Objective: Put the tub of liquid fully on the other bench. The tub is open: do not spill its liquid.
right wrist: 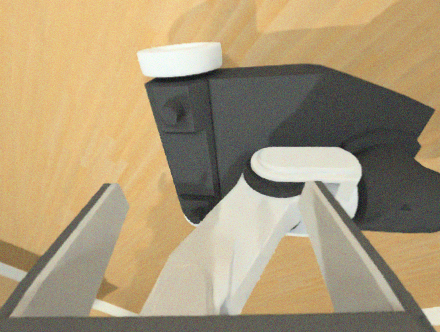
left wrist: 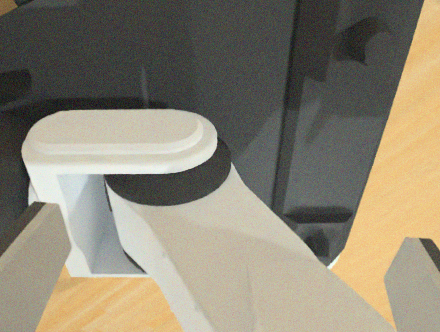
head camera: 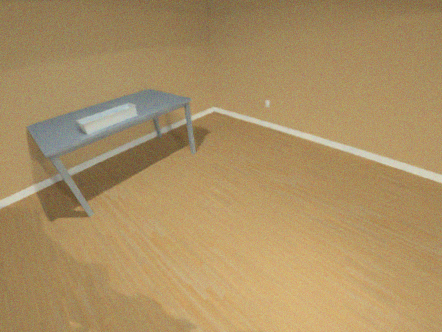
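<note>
A long white open tub (head camera: 109, 120) stands upright on a blue-grey bench (head camera: 62, 132) at the left of the head camera view, near the bench's front edge. Its liquid cannot be made out clearly. The other bench does not show in the head camera view. My left gripper (left wrist: 228, 243) is open, with its fingers wide apart and no object between them. My right gripper (right wrist: 213, 193) is open, with no object between its fingers. Both grippers are over my own base and are far from the tub.
The bench stands on angled legs (head camera: 74, 187) near the back wall. A white skirting board (head camera: 320, 141) runs along the walls to a corner behind the bench. A small white wall plate (head camera: 267, 103) is on the right wall. My dark base (left wrist: 240, 60) (right wrist: 260, 100) lies below the wrists.
</note>
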